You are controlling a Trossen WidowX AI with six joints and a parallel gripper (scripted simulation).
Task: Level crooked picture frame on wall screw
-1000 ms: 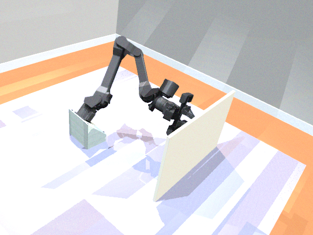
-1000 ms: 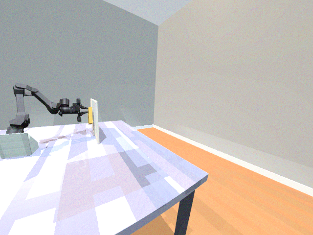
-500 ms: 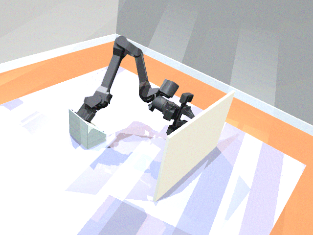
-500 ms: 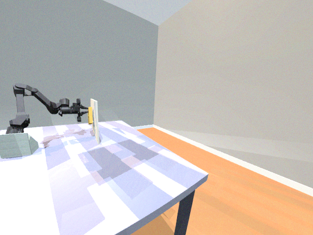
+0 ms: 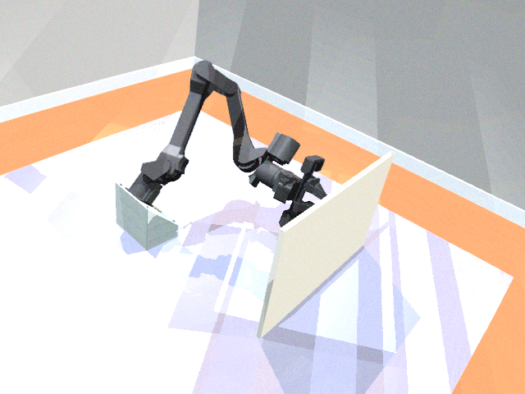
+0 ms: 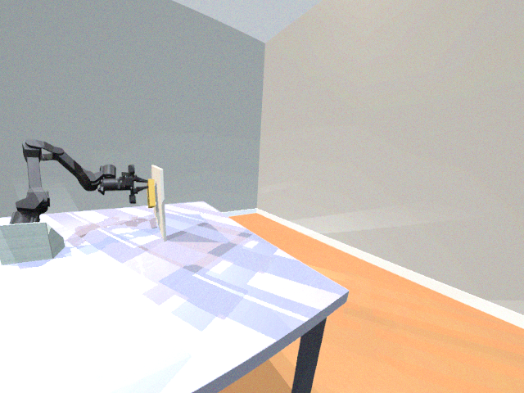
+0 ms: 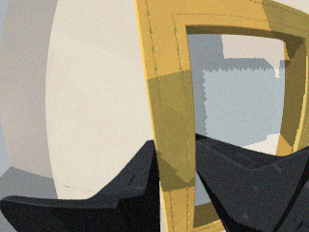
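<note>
My gripper tip is 50 mm above the picture frame and 10 mm to the left of it. Round my gripper tip: cream wall panel: 60 mm below, 20 mm ahead, 10 mm to the right.
</note>
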